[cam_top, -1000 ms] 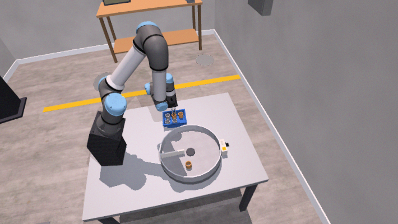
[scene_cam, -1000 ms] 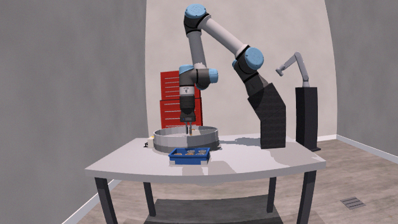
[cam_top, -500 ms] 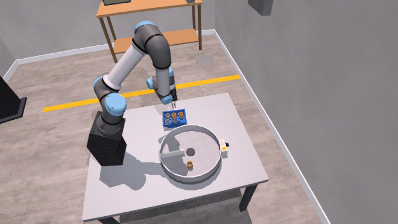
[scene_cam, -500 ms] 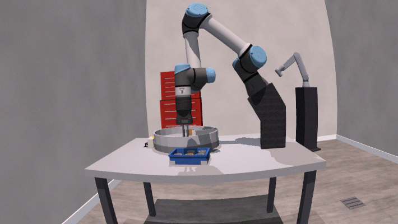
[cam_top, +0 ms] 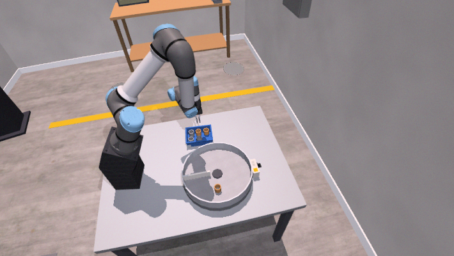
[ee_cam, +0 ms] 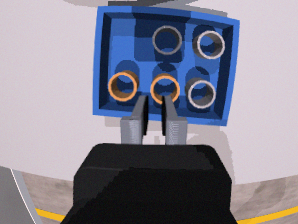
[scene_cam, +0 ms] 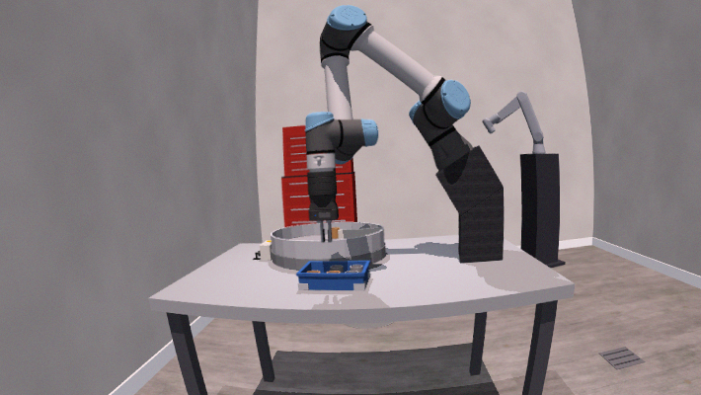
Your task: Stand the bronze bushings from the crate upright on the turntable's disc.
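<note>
My hand is 120 mm above the blue crate, 30 mm to the left of it and 20 mm past it. The rest, counted from my hand: turntable disc (390 mm to the right, 100 mm below, 20 mm behind).
</note>
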